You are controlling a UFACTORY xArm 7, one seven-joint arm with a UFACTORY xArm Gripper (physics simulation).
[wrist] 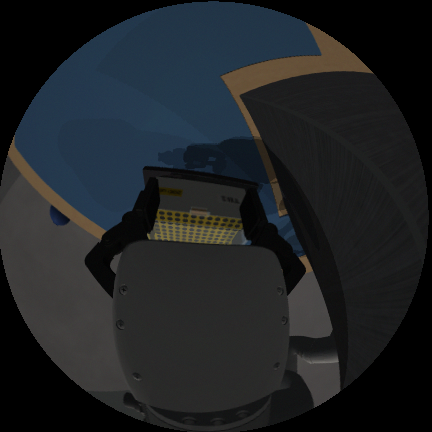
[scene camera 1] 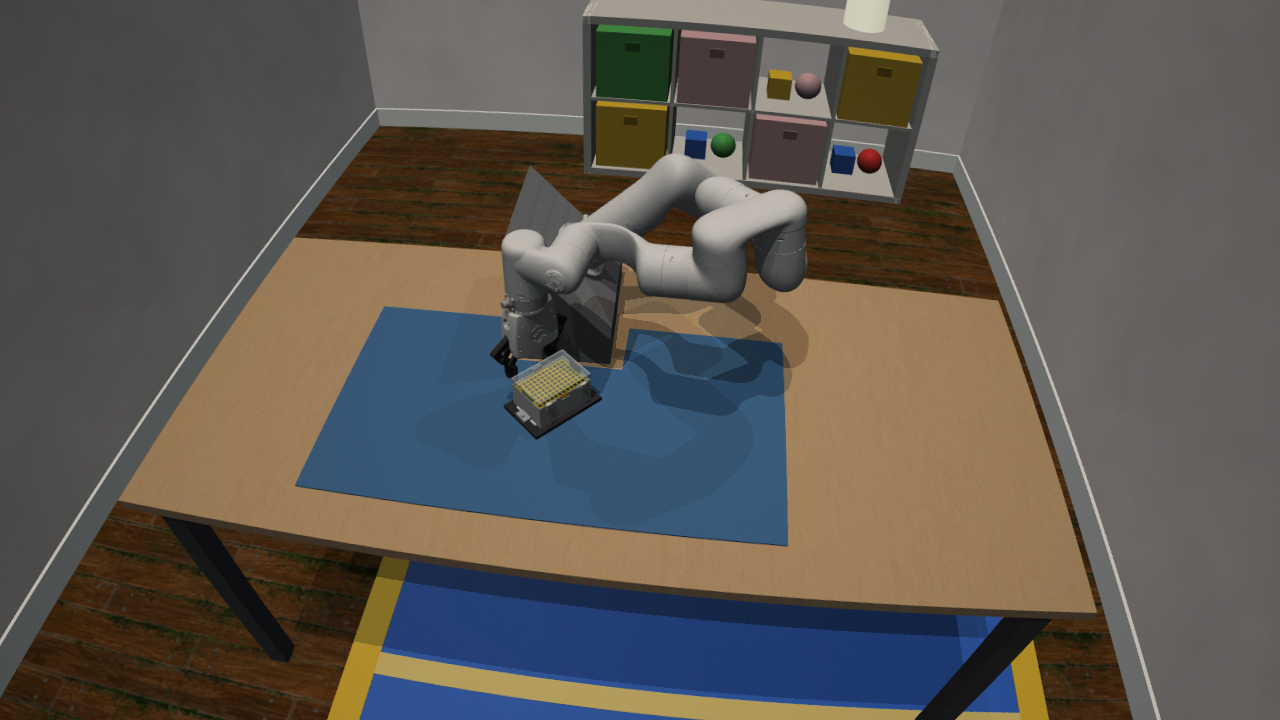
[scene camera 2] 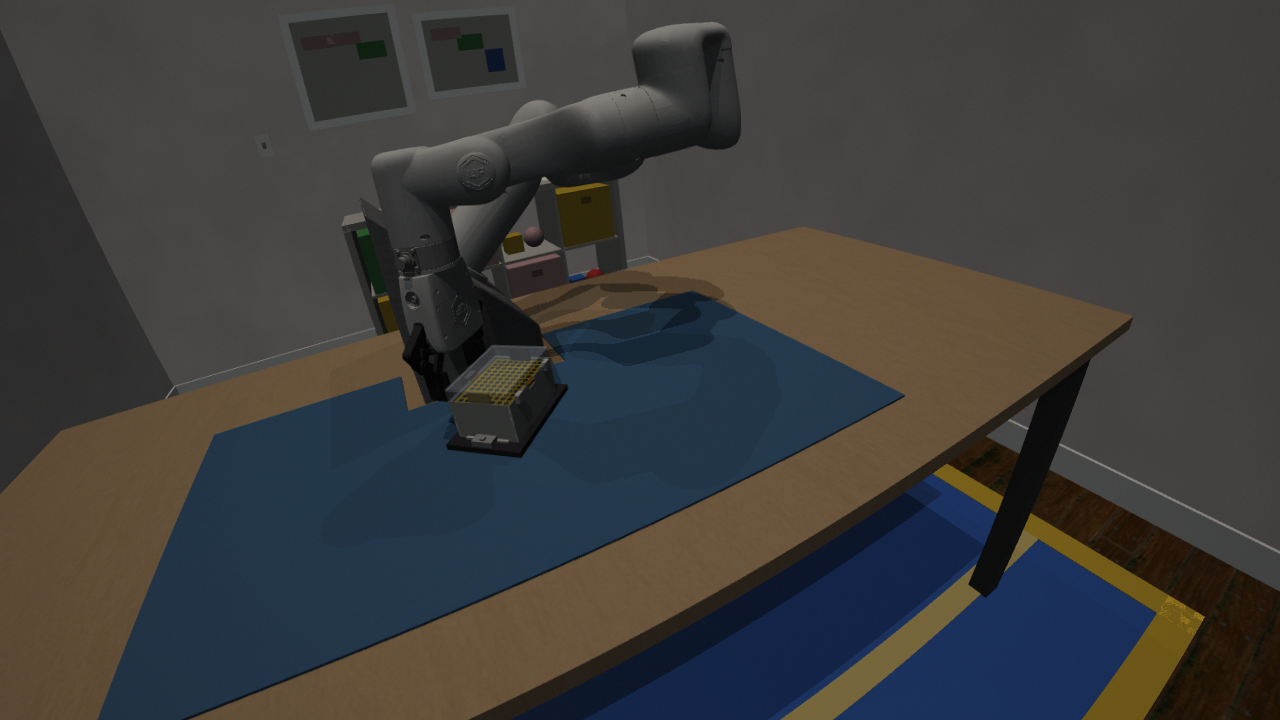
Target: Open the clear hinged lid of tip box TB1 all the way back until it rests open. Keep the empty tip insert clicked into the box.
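Frame: origin at the arm's base, x ahead, y left, z up, level; metres.
Where they show: gripper, between the fingertips: (wrist: 201,192) (scene camera 1: 531,366) (scene camera 2: 461,382).
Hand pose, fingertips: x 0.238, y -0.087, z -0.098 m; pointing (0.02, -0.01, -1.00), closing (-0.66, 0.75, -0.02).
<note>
Things, the pixels of their top centre, and the offset from my fingertips. "*": a spot on its surface instead. Level surfaces: height alone.
- Tip box TB1, centre of its top: (wrist: 193,245) (scene camera 2: 498,366) (scene camera 1: 550,375) dx +0.048, dy +0.041, dz +0.026 m
- dark base plate, height of its surface: dz -0.051 m
- clear lid, a spot on its surface: (scene camera 2: 517,351) * dx +0.025, dy +0.077, dz +0.025 m
- blue mat, height of its surface: dz -0.052 m
- wooden table, height of its surface: dz -0.055 m
Tip box TB1 (scene camera 1: 554,409) (scene camera 2: 486,422) (wrist: 211,196) stands upright on a dark base plate (scene camera 2: 543,425) (wrist: 200,175). Its yellow perforated insert (scene camera 1: 550,383) (scene camera 2: 501,380) (wrist: 195,233) sits in the box. The clear lid (scene camera 2: 517,351) shows over the insert in the second scene view; whether it is slightly tilted I cannot tell. My gripper (scene camera 1: 530,355) (scene camera 2: 454,371) (wrist: 201,192) is open and empty, pointing down beside the box on the arm's side. In the wrist view its fingers frame the labelled wall, and the palm hides the far part of the box and lid.
A dark slanted panel (scene camera 1: 586,313) (wrist: 345,160) stands close behind the box and gripper. The blue mat (scene camera 1: 662,483) (scene camera 2: 608,465) (wrist: 150,100) lies under the box on the wooden table (scene camera 1: 904,447) (scene camera 2: 895,313). A shelf unit (scene camera 1: 742,17) stands at the back wall.
</note>
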